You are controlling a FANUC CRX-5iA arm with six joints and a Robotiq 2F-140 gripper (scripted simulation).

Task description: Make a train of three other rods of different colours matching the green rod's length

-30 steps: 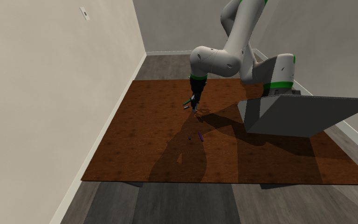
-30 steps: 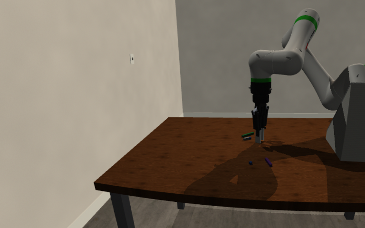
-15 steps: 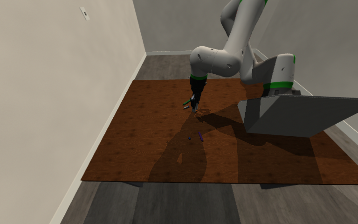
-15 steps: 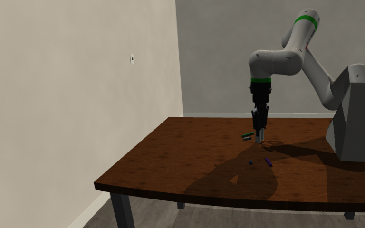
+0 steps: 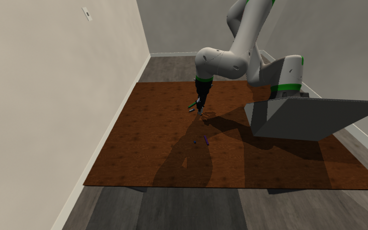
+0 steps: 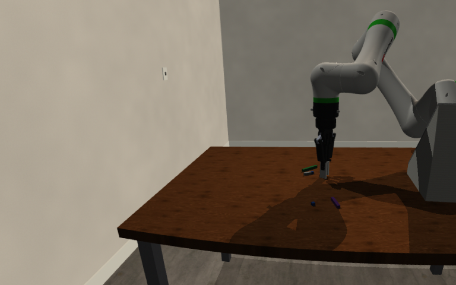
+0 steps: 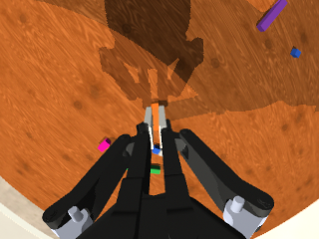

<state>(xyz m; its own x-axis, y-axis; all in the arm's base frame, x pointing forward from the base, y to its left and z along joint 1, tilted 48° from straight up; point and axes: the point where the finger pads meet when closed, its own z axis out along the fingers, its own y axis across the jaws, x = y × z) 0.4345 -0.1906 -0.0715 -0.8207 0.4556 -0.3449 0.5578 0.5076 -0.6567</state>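
The grey rod is 6 cm ahead of my hand, 3 cm to the right of it and 3 cm below it. Round my hand: green rod: 9 cm to the right, 5 cm ahead, 3 cm below; orange rod: 3 cm below; magenta rod: 10 cm to the right, 3 cm below, 1 cm behind.
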